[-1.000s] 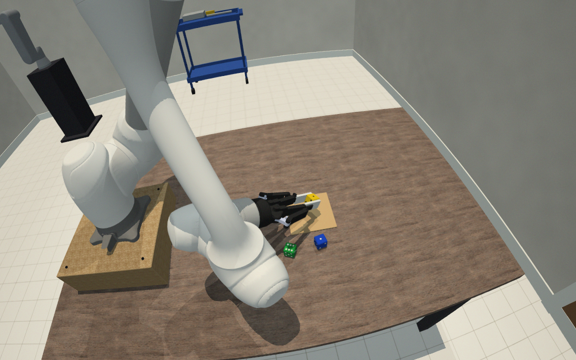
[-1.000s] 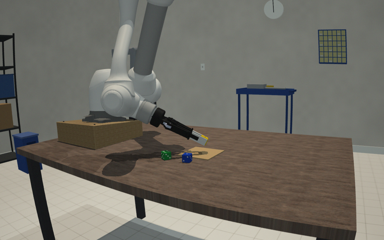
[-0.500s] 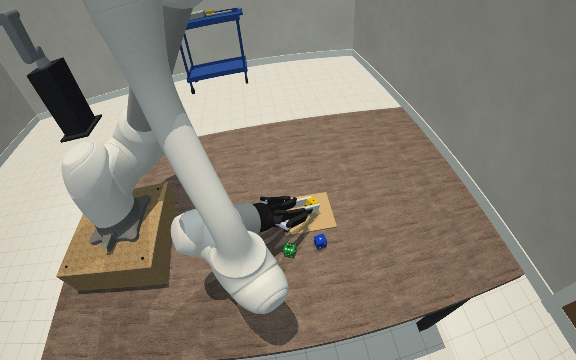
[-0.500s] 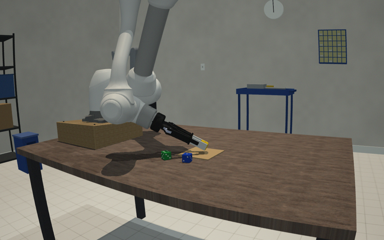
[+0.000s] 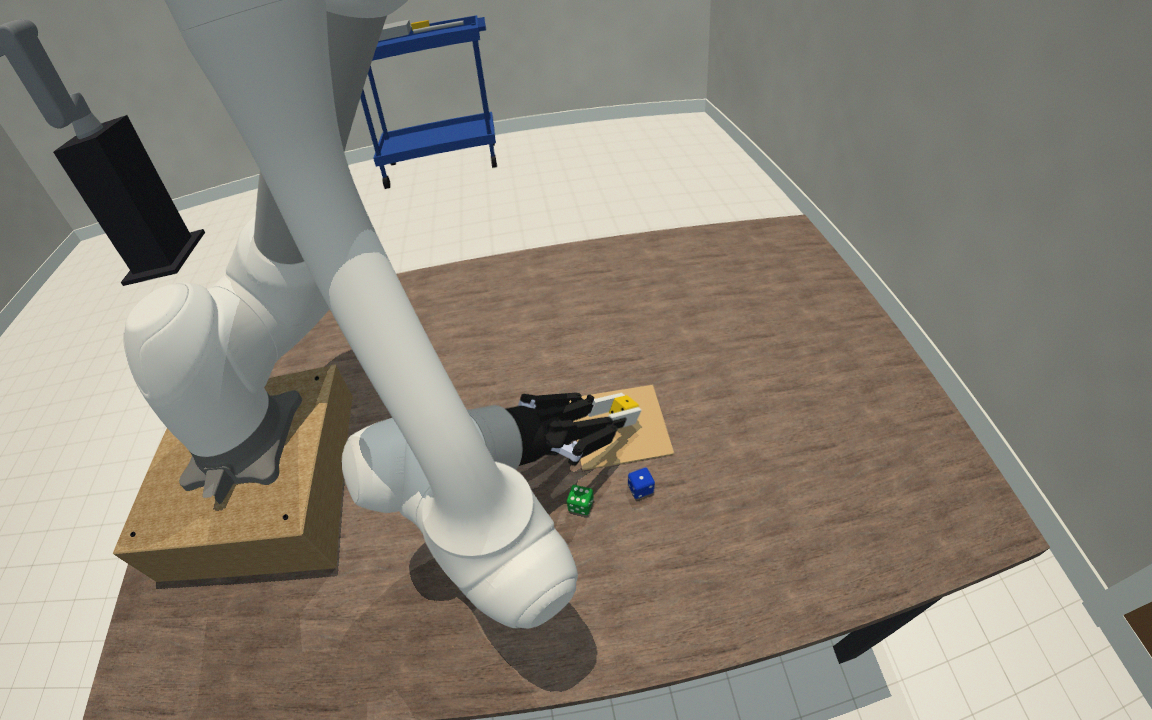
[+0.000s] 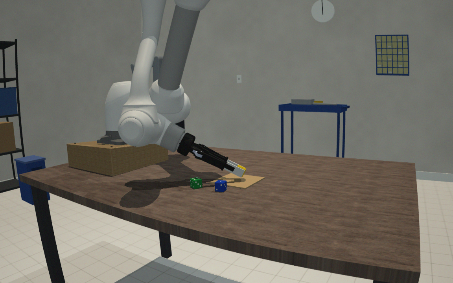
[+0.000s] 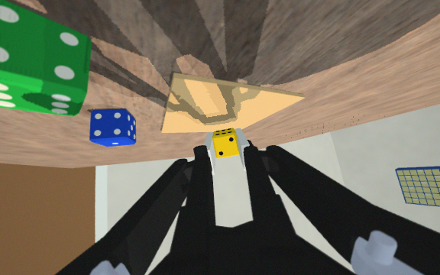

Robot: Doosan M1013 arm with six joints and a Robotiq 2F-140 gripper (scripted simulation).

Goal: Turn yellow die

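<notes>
Now: hand 2 cm short of the yellow die, 1 cm to the right of it and 1 cm above it. Also, from my hand: mat (4 cm below, 1 cm to the left, 1 cm ahead); then green die (13 cm to the right, 7 cm behind, 3 cm below); then blue die (11 cm to the right, 3 cm below, 2 cm ahead).
</notes>
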